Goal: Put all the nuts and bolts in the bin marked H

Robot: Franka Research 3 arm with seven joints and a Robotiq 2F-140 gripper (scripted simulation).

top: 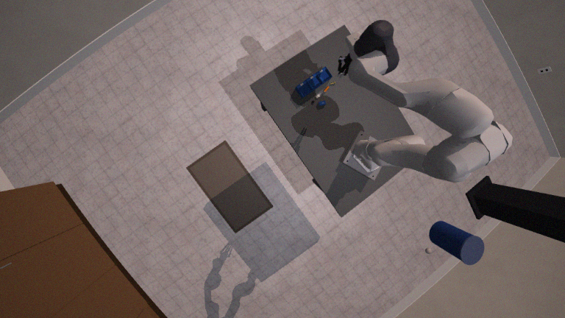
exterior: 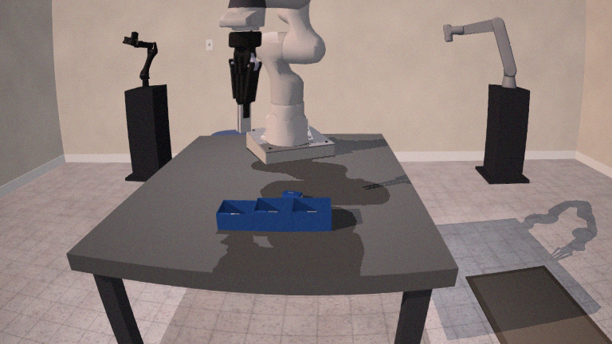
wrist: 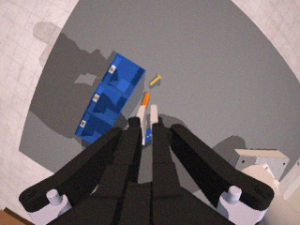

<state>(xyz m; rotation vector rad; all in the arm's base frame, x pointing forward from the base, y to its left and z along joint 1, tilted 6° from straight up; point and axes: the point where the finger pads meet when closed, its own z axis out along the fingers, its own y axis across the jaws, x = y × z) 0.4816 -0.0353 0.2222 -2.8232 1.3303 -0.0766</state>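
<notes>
The blue bin lies 70 mm ahead of my hand, 70 mm to the left of it and 210 mm below it. Round my hand: orange stick-like thing: 10 mm behind, 20 mm to the left, 220 mm below; then blue block: 80 mm behind, 110 mm to the left, 220 mm below; then yellow bolt: 50 mm to the right, 220 mm below.
</notes>
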